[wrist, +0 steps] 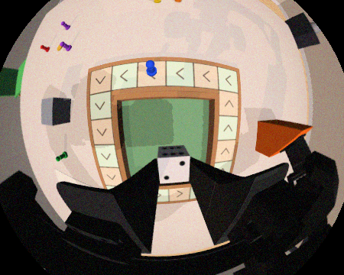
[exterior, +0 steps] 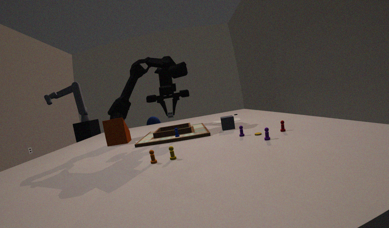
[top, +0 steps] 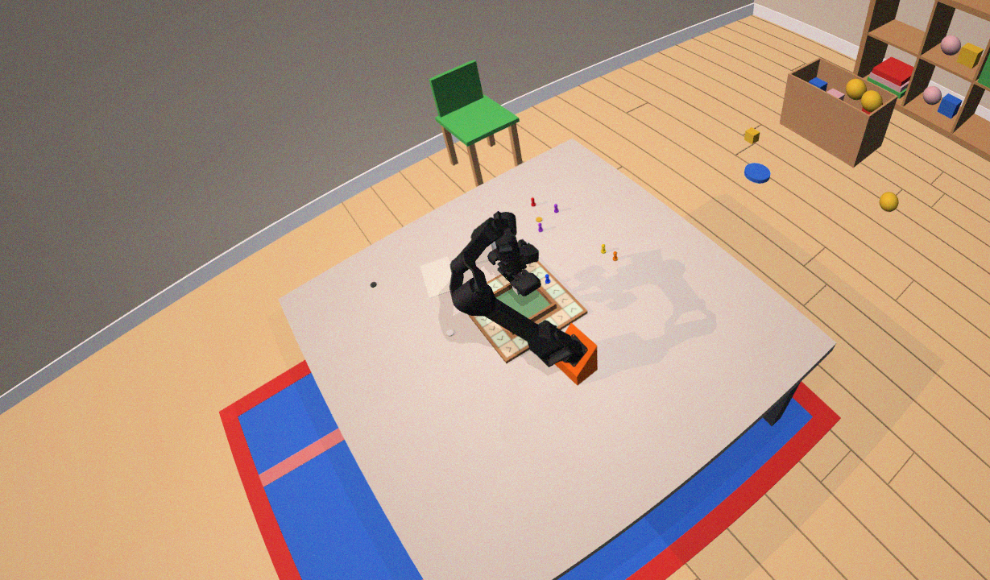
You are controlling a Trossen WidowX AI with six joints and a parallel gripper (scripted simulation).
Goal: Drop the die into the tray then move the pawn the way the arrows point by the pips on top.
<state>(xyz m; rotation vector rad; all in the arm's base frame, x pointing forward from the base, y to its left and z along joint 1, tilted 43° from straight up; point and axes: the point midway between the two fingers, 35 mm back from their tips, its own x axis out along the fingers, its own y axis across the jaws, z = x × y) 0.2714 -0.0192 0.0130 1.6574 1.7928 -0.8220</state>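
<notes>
Right now the blue pawn is 20 mm ahead of my gripper tip, 110 mm to the right of it and 60 mm below it. From my gripper tip the other things lie so: yellow pawn: 10 mm ahead, 330 mm to the right, 70 mm below; then green dice tray: 80 mm below; then white die: right at my gripper tip.
</notes>
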